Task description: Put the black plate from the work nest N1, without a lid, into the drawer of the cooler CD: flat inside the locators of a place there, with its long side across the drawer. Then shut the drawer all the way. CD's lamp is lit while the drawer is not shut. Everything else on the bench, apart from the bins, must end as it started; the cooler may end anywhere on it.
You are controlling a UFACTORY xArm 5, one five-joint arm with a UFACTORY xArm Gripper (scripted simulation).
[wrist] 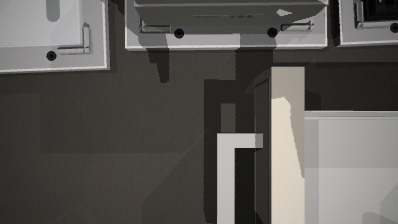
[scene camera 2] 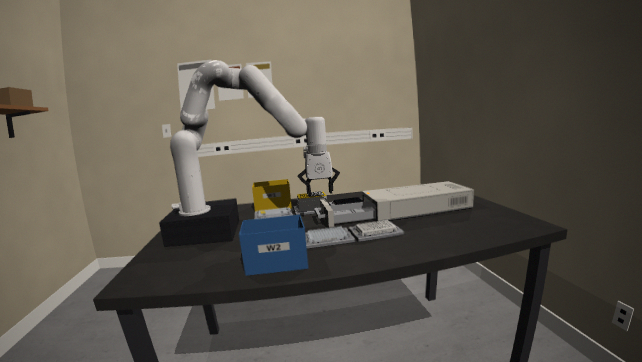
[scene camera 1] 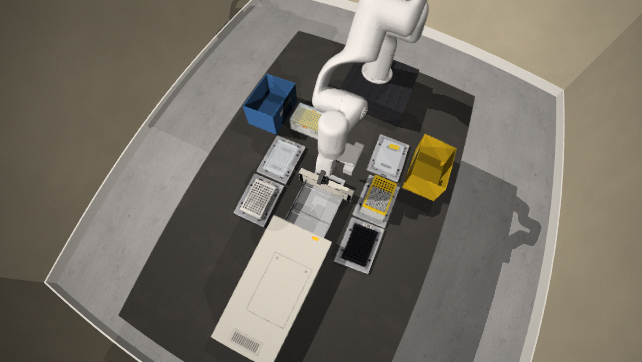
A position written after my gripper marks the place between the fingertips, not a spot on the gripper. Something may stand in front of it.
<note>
I see my gripper (scene camera 2: 320,194) and a cooler CD (scene camera 1: 273,288).
The cooler CD also shows in scene camera 2 (scene camera 2: 408,201).
</note>
